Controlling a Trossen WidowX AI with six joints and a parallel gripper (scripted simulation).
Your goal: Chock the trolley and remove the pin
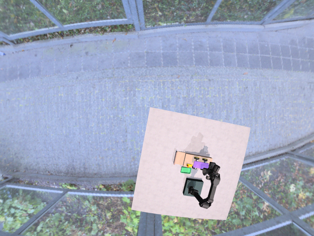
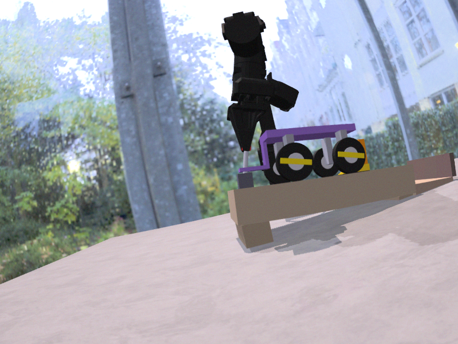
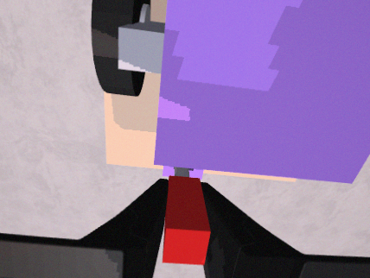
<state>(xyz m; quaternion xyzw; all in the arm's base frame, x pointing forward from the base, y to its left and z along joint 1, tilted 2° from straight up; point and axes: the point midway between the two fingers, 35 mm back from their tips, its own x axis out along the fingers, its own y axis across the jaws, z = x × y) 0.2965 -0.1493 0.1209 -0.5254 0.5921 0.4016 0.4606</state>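
My gripper tip is now 22 cm to the right of the green tray, 15 cm above it and 8 cm past it. Round my gripper tip: red-headed stop pin right at my gripper tip; ramp support foot 13 cm below, 2 cm to the right, 2 cm ahead; purple trolley 10 cm to the left, 4 cm ahead, 3 cm below.
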